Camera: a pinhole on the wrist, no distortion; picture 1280 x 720 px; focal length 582.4 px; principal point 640.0 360.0 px. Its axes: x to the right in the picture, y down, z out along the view. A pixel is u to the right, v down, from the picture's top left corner.
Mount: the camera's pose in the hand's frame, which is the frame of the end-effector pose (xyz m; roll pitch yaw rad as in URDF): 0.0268 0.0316 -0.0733 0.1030 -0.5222 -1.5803
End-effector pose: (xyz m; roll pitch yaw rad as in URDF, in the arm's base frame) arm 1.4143 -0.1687 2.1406 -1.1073 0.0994 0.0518
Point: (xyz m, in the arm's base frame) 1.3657 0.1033 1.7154
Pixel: 59.9 380.8
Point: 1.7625 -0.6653 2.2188
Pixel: behind the camera
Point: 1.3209 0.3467 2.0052
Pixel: 593.8 336.7
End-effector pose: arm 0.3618 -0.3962 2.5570 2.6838 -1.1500 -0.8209
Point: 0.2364 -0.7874 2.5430
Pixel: 667.4 473.5
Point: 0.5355 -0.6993 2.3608
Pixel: 1237.3 305.8
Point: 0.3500 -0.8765 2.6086
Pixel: 786.1 618.0
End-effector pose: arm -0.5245 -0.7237 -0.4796 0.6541 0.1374 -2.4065
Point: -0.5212 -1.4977 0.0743
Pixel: outside the picture
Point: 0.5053 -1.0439 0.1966
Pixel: outside the picture
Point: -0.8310 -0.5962 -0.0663
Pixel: 992.0 486.6
